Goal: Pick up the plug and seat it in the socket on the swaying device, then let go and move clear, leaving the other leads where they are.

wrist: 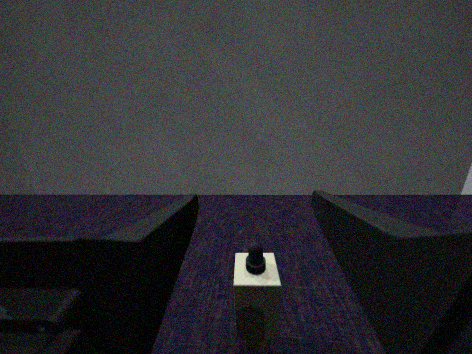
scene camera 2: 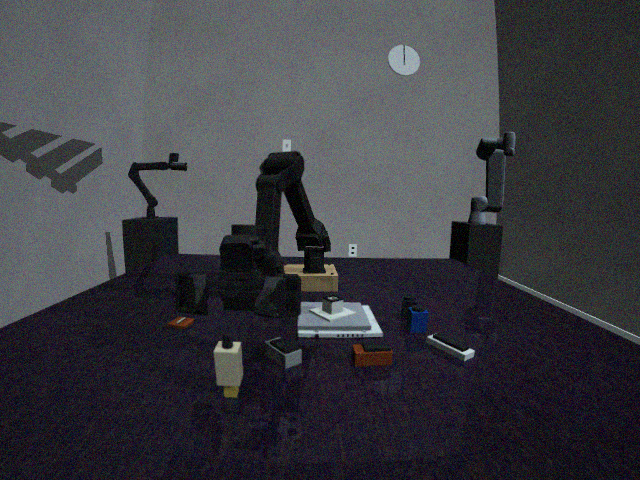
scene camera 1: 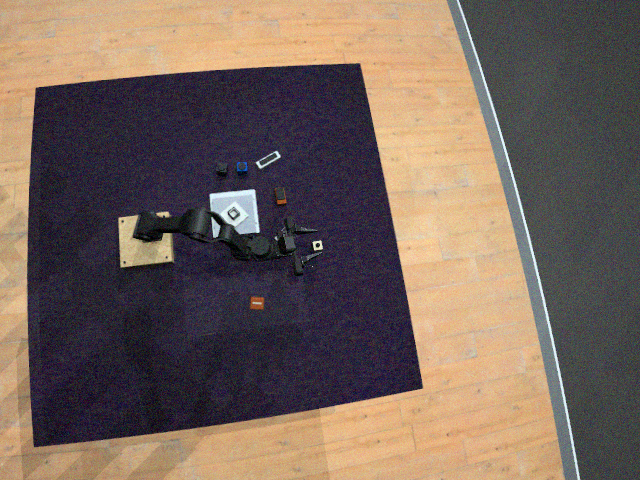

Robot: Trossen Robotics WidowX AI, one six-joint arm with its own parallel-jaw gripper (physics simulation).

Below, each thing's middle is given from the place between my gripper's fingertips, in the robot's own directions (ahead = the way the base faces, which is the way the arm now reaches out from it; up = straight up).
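Scene:
With the orange-and-black block (scene camera 2: 370, 353), my hand is 110 mm above it, and it is also 90 mm past the block and 210 mm to the right of it. The device (scene camera 2: 332, 313) is 90 mm below my hand, 160 mm to the left of it and 260 mm behind it.

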